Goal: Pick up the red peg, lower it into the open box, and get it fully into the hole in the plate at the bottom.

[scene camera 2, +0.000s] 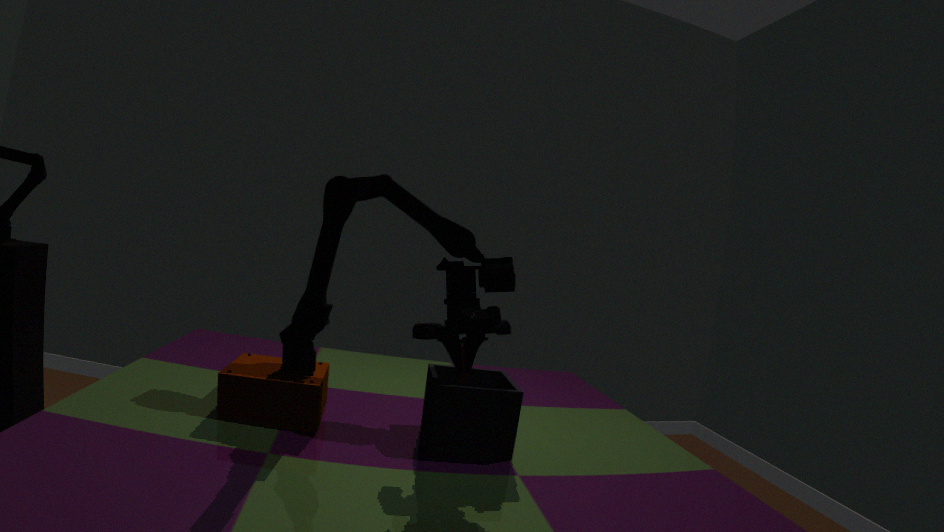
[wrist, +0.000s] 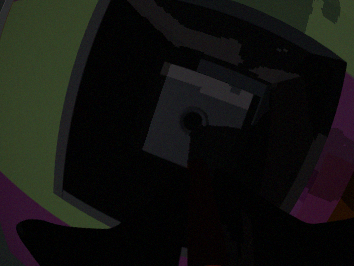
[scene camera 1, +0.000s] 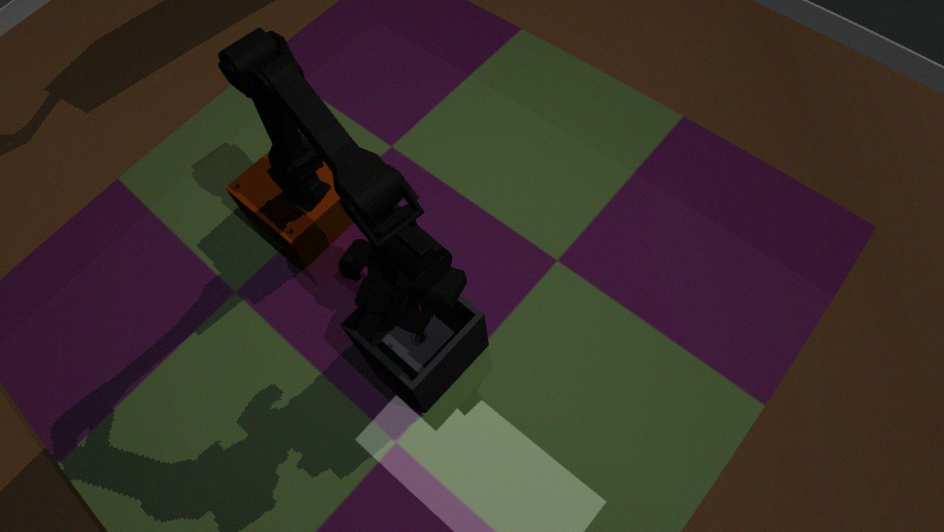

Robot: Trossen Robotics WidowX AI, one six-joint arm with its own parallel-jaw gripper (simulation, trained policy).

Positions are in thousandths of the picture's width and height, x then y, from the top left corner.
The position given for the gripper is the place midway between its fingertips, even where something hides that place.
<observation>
gripper: scene camera 2 491,702; wrist 569,664; scene camera 1 436,574
dark box: scene camera 2 509,790; wrist 835,303; scene camera 1 388,623
</observation>
